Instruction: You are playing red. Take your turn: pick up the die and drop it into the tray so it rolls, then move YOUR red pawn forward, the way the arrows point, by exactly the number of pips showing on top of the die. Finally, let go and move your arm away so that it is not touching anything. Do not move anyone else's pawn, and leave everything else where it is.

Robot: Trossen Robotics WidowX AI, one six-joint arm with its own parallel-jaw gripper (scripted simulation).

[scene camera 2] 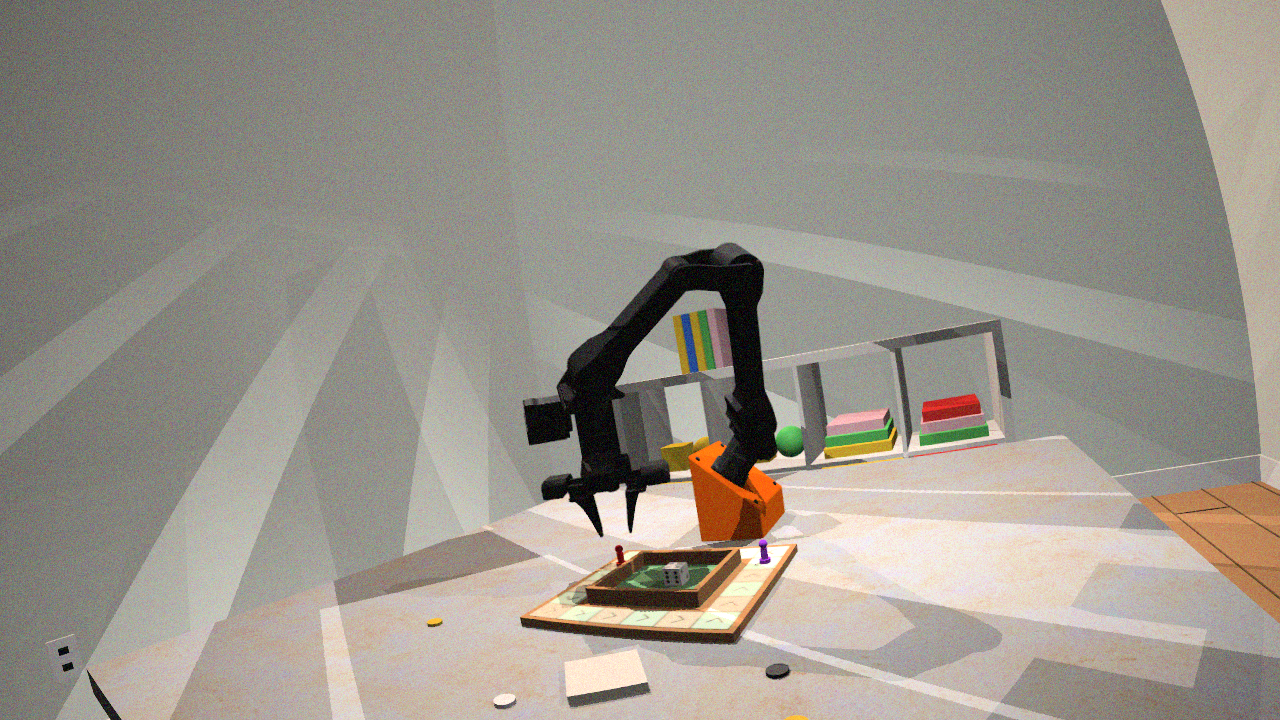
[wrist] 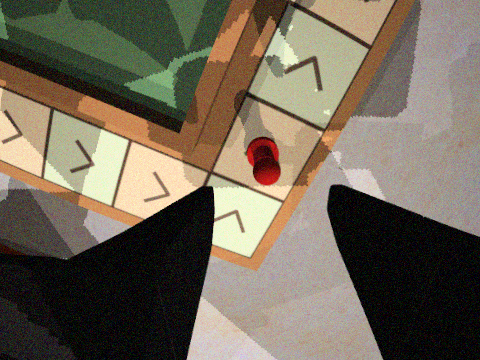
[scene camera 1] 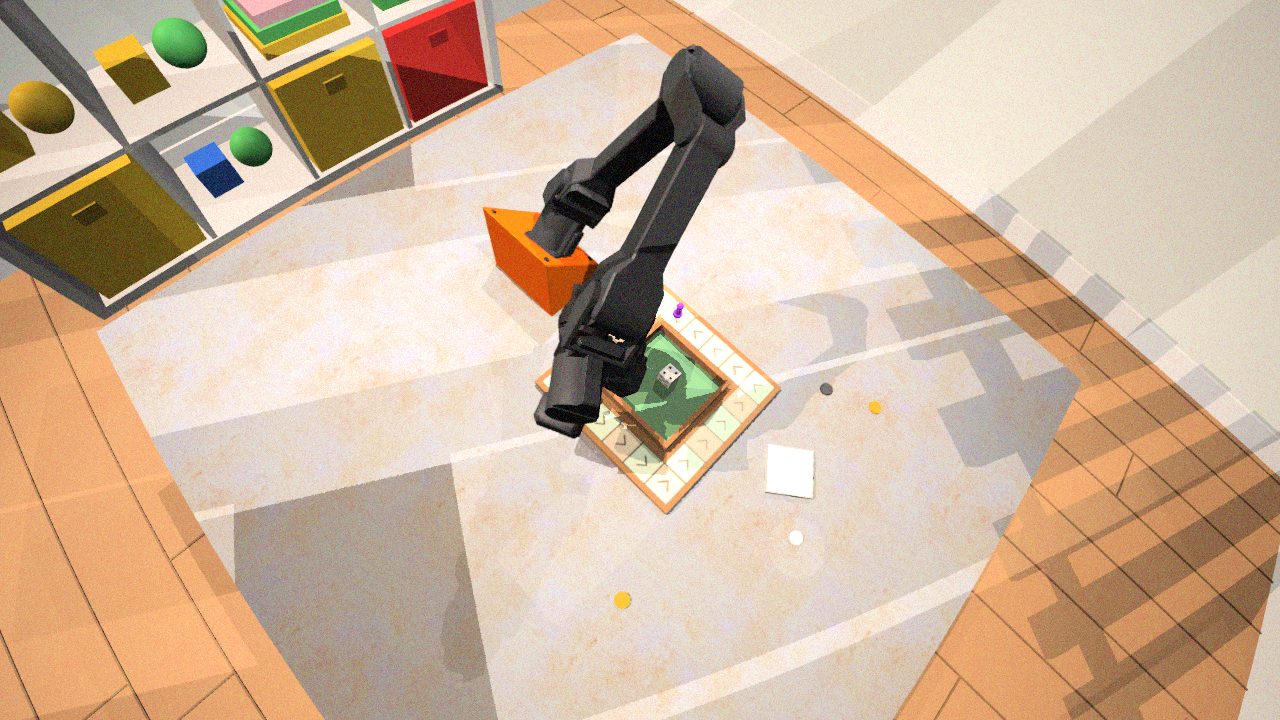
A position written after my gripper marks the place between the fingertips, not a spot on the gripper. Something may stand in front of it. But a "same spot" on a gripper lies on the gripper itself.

My gripper shows in scene camera 2, in the wrist view and in scene camera 1 point(582, 388). The same spot on my gripper: point(wrist: 142, 287) is point(scene camera 2: 626, 501). The same spot on a green tray: point(scene camera 2: 649, 576) is point(scene camera 1: 636, 392).
